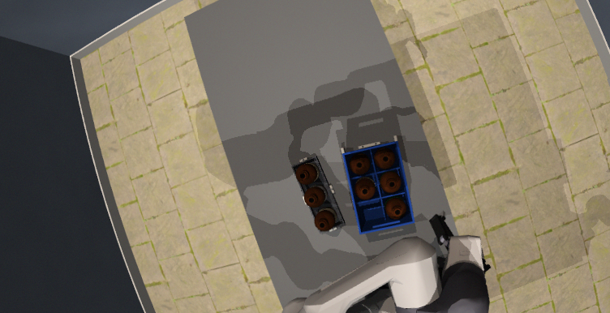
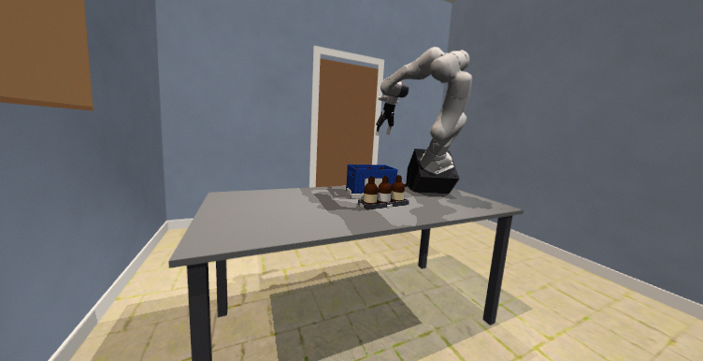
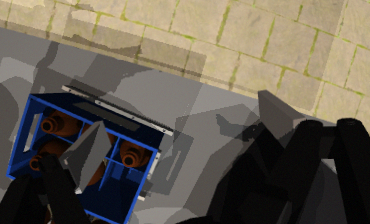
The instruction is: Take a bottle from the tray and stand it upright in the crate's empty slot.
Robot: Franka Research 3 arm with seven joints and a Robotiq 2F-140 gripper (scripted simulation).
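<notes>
The brown bottle lies 130 mm ahead of my hand, 420 mm to the left of it and 300 mm below it. From my hand the other things lie so: dark tray (130 mm ahead, 420 mm to the left, 370 mm below); blue crate (140 mm ahead, 190 mm to the left, 300 mm below).
</notes>
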